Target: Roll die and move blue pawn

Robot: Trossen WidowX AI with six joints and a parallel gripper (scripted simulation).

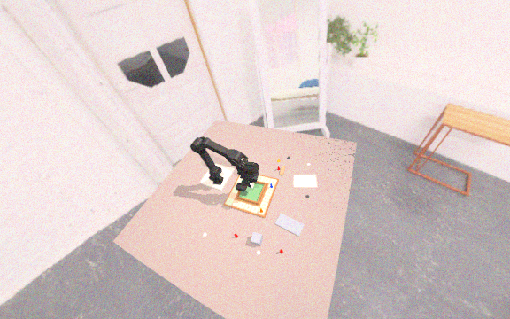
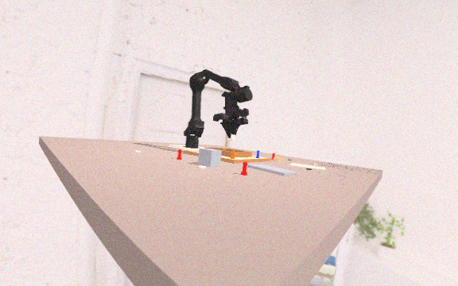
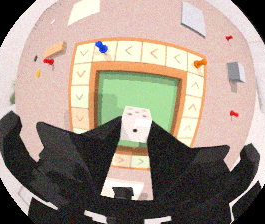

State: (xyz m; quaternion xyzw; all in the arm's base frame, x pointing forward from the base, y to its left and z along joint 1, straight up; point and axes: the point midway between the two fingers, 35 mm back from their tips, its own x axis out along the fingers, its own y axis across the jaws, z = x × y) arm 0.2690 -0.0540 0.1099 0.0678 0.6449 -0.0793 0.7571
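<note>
My gripper tip is 11 cm short of the blue pawn, 5 cm to the right of it and 6 cm above it. Round my gripper tip: green tray: 1 cm behind, 8 cm below; orange pawn: 8 cm ahead, 13 cm to the right, 6 cm below; white die: right at my gripper tip.
</note>
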